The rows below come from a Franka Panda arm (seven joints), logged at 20 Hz.
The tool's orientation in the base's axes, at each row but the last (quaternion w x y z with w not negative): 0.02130, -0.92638, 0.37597, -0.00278; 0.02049, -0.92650, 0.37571, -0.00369; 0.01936, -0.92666, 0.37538, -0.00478; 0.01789, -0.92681, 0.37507, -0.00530; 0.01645, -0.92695, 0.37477, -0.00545; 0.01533, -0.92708, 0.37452, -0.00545; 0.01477, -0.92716, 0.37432, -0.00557
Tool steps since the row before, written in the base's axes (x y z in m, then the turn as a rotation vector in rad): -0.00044, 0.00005, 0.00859, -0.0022, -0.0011, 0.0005; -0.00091, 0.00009, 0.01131, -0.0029, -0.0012, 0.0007; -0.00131, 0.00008, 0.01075, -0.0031, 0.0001, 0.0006; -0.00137, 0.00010, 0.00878, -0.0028, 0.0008, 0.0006; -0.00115, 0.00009, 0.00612, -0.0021, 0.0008, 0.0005; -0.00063, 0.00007, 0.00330, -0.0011, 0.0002, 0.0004; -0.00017, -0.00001, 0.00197, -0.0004, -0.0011, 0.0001
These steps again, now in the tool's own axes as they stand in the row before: -0.00044, -0.00009, -0.00859, -0.0008, 0.0023, -0.0006; -0.00081, 0.00011, -0.01132, -0.0013, 0.0029, -0.0008; -0.00106, 0.00043, -0.01077, -0.0023, 0.0021, -0.0007; -0.00109, 0.00055, -0.00880, -0.0026, 0.0013, -0.0006; -0.00090, 0.00052, -0.00614, -0.0021, 0.0009, -0.0005; -0.00051, 0.00028, -0.00331, -0.0009, 0.0006, -0.0004; -0.00012, 0.00006, -0.00197, 0.0005, 0.0011, -0.0001
